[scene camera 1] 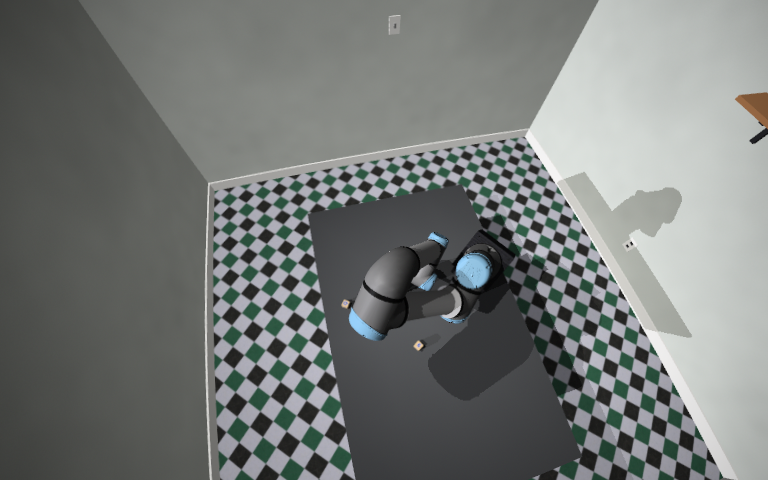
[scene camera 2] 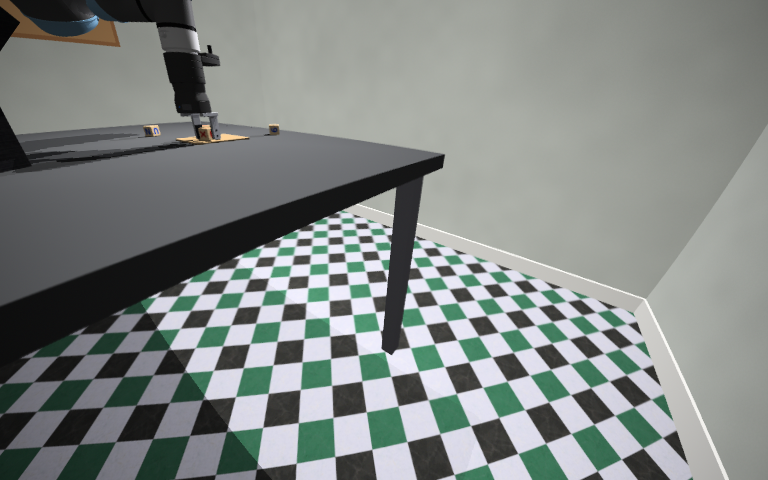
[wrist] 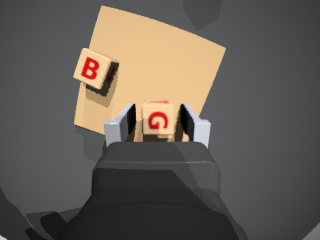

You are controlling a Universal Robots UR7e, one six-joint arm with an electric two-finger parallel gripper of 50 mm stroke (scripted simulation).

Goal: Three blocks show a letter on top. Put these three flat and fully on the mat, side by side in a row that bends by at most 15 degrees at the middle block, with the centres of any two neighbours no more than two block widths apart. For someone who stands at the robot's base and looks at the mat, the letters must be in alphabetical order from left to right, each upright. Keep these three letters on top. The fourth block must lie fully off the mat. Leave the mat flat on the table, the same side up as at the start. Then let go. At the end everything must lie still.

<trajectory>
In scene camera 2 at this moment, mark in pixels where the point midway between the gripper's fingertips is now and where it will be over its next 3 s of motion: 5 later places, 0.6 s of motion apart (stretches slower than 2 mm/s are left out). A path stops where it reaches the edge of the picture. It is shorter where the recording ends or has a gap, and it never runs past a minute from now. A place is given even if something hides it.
My gripper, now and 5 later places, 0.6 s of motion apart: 208,138; 208,138; 207,132; 204,120; 202,107; 200,99
</trajectory>
